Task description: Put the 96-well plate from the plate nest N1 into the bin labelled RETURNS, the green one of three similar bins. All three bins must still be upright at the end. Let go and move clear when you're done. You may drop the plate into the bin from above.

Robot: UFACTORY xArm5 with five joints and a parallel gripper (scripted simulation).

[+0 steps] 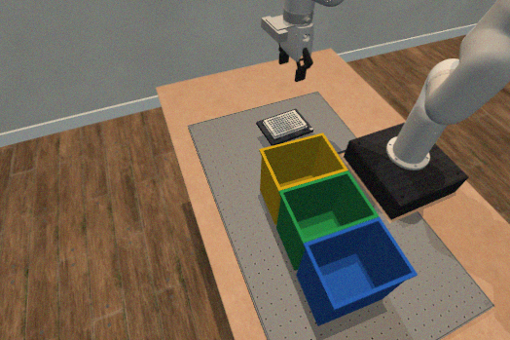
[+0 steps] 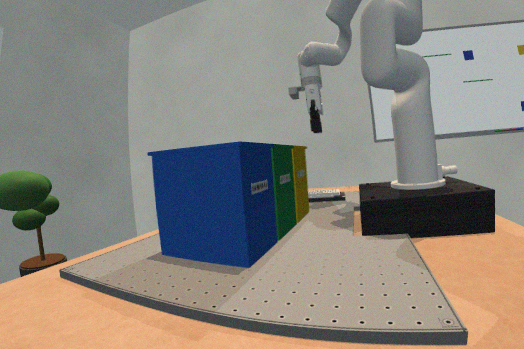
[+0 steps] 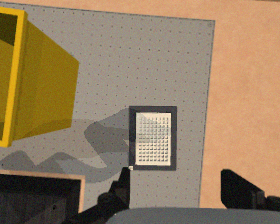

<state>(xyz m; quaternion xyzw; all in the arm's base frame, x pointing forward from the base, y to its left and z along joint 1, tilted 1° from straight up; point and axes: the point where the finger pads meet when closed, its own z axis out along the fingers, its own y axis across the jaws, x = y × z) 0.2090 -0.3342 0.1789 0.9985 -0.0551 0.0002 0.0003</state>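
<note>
Right now the white 96-well plate is 23 cm below my hand. The rest, counted from my hand: nest frame (24 cm below); yellow bin (14 cm ahead, 25 cm to the left, 16 cm below); green bin (17 cm ahead, 37 cm to the left, 16 cm below).
</note>
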